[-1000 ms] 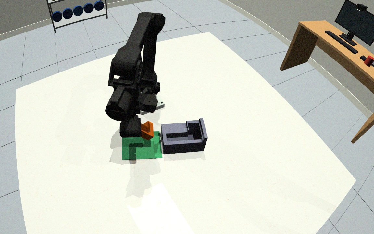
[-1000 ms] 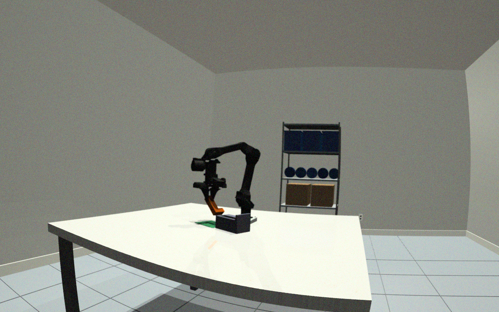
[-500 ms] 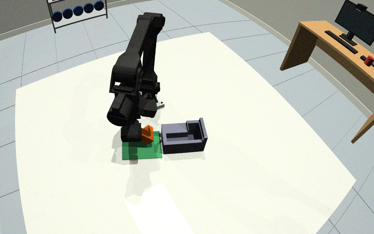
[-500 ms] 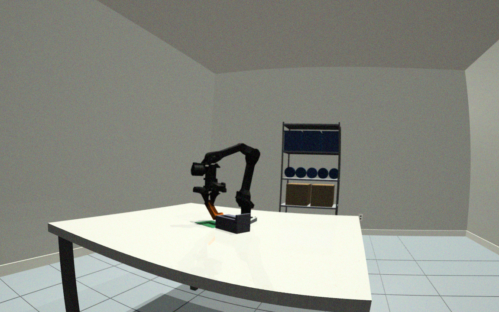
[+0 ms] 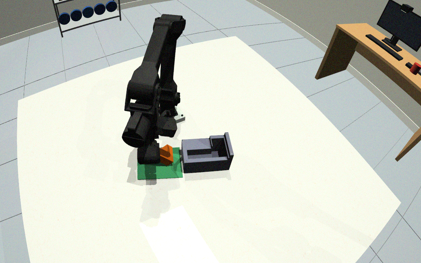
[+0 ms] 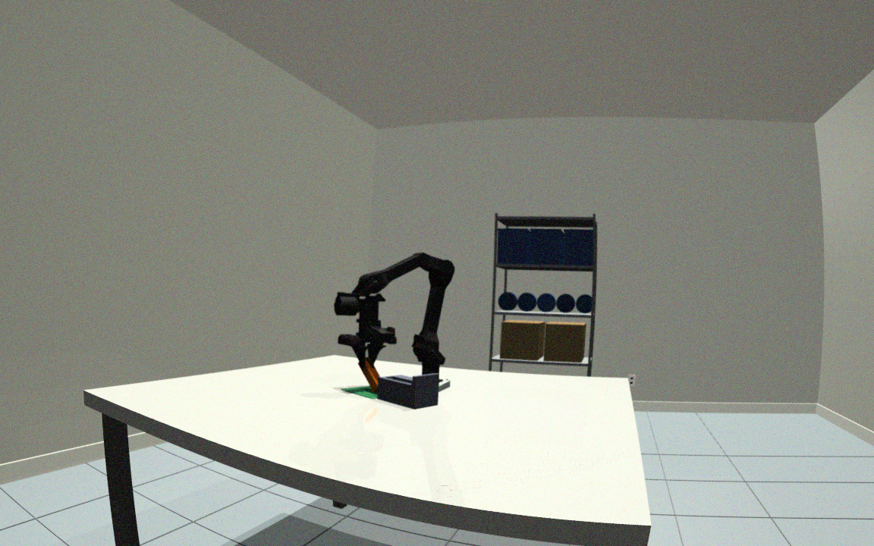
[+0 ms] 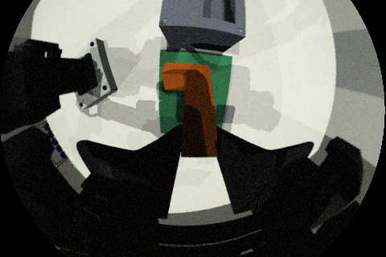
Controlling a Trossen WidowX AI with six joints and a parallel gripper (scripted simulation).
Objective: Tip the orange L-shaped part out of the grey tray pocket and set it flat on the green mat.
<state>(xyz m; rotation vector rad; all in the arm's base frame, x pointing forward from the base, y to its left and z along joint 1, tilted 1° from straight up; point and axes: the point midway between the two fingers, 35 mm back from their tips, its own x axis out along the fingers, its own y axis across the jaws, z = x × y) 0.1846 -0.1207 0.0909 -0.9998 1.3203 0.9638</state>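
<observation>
The green mat is 90 mm below my gripper tip, 20 mm to the left of it and 10 mm ahead of it. The rest, counted from my gripper tip: orange L-shaped part 30 mm to the left, 30 mm below.
</observation>
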